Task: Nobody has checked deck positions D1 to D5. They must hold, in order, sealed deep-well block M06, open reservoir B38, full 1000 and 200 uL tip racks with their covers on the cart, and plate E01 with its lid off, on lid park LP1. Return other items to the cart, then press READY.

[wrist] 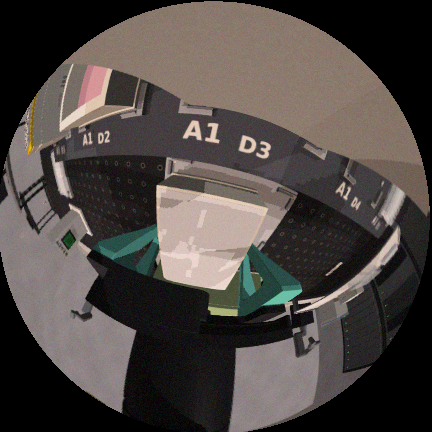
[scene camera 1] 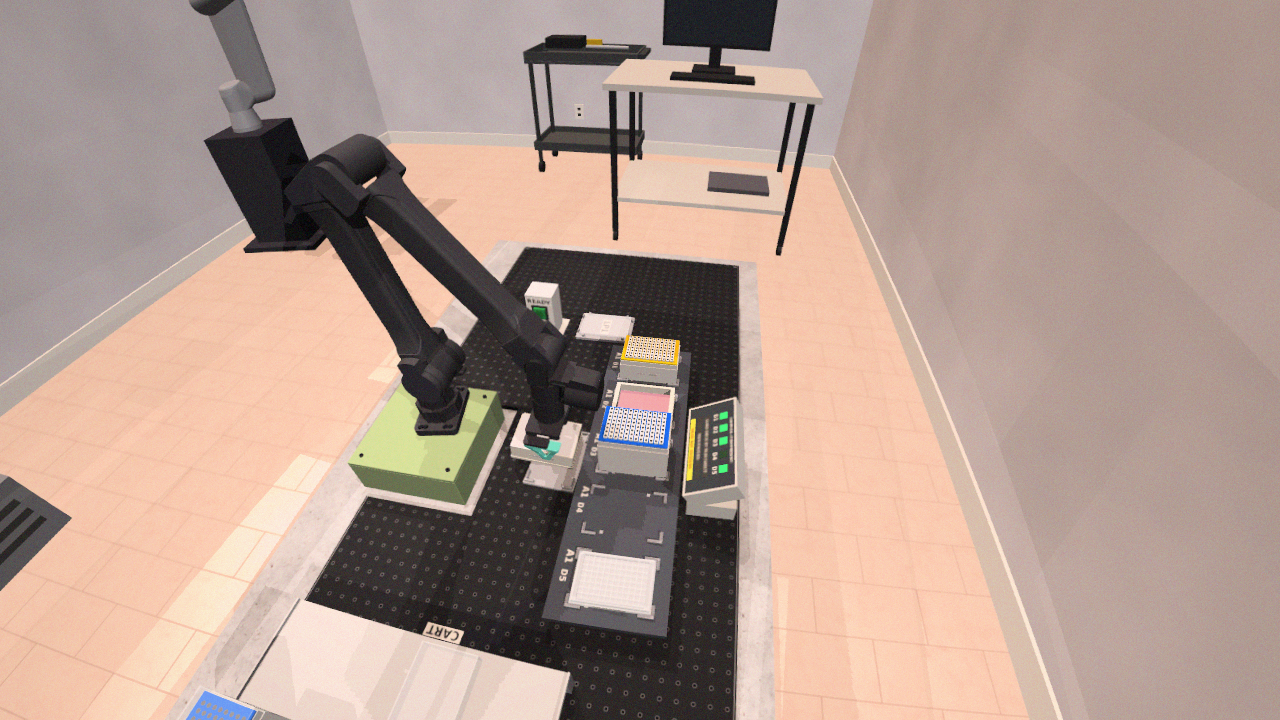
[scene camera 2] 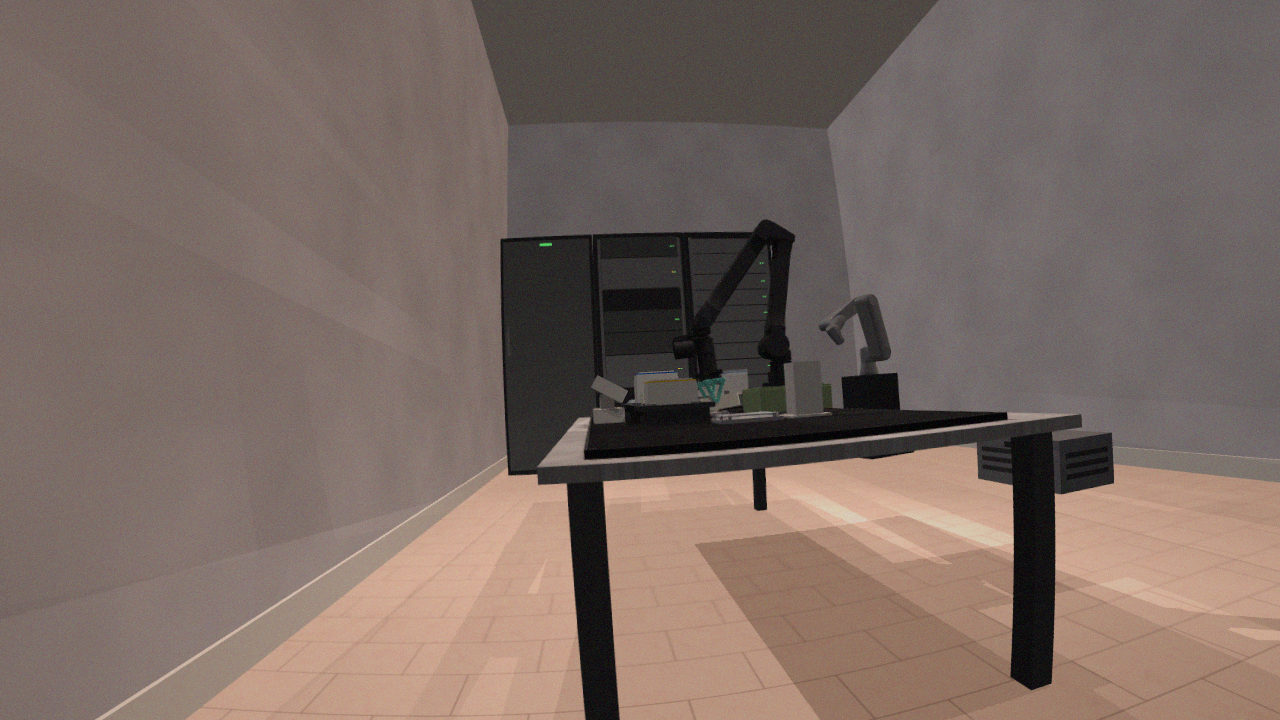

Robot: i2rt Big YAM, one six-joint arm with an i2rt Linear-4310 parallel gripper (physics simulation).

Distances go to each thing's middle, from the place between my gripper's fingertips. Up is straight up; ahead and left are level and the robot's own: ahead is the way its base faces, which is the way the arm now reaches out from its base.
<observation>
Now: hand 190 mm short of the pink-topped plate (scene camera 1: 627,395), 70 mm to the right of it and 30 mm below it. Also, from my hand: CART tray (scene camera 1: 318,656): 190 mm behind, 510 mm to the right, 20 mm above; white box with green face (scene camera 2: 803,385): 60 mm behind, 410 mm to the left, 30 mm above.
</observation>
